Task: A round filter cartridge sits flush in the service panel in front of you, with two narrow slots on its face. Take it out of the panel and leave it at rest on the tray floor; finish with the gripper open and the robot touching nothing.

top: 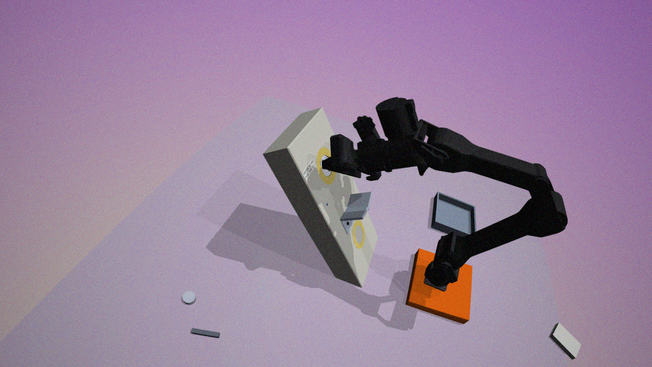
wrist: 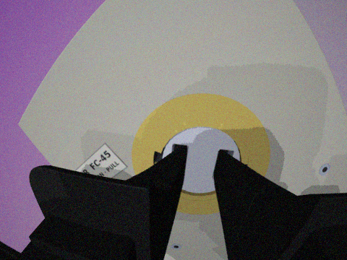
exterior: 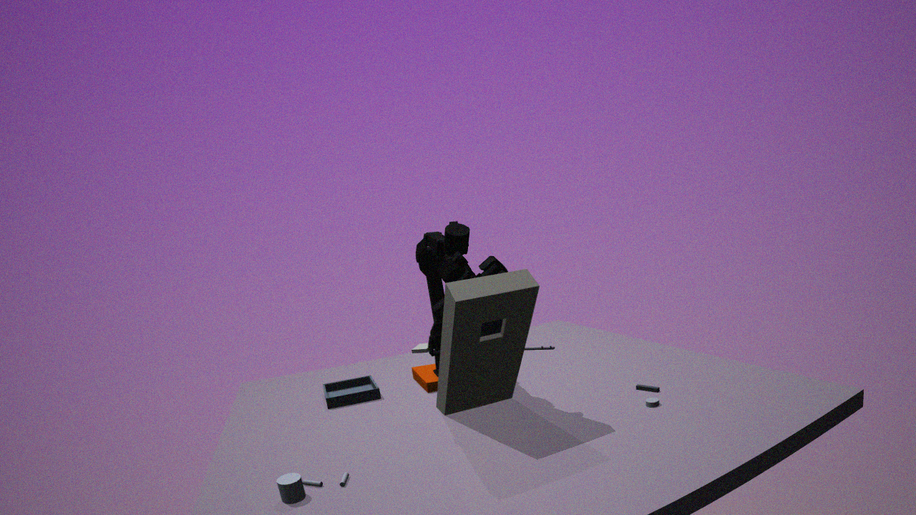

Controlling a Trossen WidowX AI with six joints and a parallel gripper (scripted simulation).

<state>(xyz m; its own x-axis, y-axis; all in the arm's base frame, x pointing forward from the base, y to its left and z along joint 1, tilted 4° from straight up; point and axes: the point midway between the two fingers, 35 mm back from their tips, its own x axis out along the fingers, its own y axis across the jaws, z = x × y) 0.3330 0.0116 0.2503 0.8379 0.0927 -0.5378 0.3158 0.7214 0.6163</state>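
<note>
Now: the grey round filter cartridge 1 cm below my gripper tip and 1 cm ahead of it. From my gripper tip the other things lie so: service panel 8 cm below, 4 cm behind; dark bar 36 cm to the left, 24 cm below, 7 cm ahead; shelf 10 cm behind, 9 cm below, 1 cm to the right.
</note>
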